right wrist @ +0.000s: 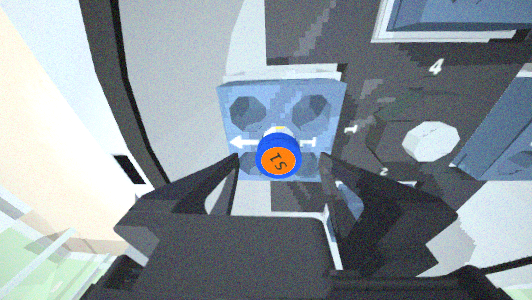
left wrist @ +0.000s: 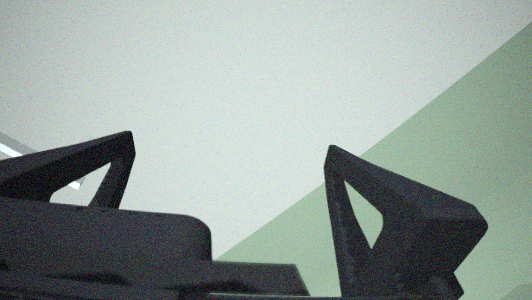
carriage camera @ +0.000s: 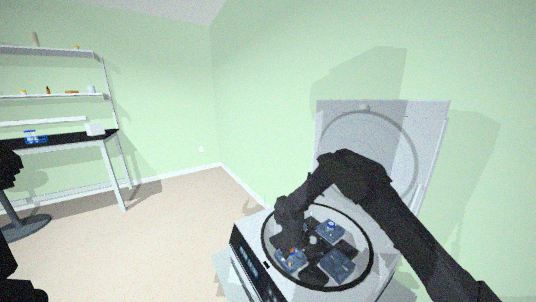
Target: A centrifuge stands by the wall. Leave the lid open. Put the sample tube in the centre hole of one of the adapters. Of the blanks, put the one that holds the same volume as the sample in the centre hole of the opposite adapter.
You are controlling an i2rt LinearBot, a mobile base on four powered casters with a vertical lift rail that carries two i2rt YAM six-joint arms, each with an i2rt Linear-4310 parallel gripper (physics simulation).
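Frame: origin at the left arm's base, x right, y ahead, z up, level; millimetres.
Where they show: left gripper, fingertip midpoint: (left wrist: 230, 149); right gripper, fingertip midpoint: (right wrist: 278, 158) (carriage camera: 291, 254).
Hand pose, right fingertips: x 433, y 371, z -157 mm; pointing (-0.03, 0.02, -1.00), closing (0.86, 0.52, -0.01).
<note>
Each offset is from my right fingertips to the top centre of the thing. "spot": to the spot under its first point. Level surfaces: height alone.
The centrifuge {spot: dx +93, dy +44, dz -19 mm} (carriage camera: 311, 247) stands by the wall with its lid (carriage camera: 378, 150) open and upright. The sample tube, with a blue cap and an orange top marked S1 {dx -4, dy +8, dz +18 mm} (right wrist: 278, 159), stands in the centre hole of the light blue adapter 1 {dx -4, dy +9, dz -11 mm} (right wrist: 281, 127); it also shows in the carriage view (carriage camera: 291, 250). My right gripper (right wrist: 278, 158) is open, its fingers on either side of the cap and apart from it. A blue-capped blank {dx +217, dy +144, dz +18 mm} (carriage camera: 330, 225) stands in the opposite adapter {dx +218, dy +145, dz -10 mm} (carriage camera: 330, 230). My left gripper (left wrist: 230, 149) is open and empty, facing wall and ceiling.
The white rotor hub {spot: dx +98, dy +77, dz -4 mm} (right wrist: 429, 140) sits right of adapter 1, with further adapters {dx +176, dy -34, dz -11 mm} (carriage camera: 336, 265) around it. A bench {dz +291 mm} (carriage camera: 59, 139) at the far left carries a blue rack with tubes (carriage camera: 35, 138) and a white box (carriage camera: 93, 129). Shelves above hold small items.
</note>
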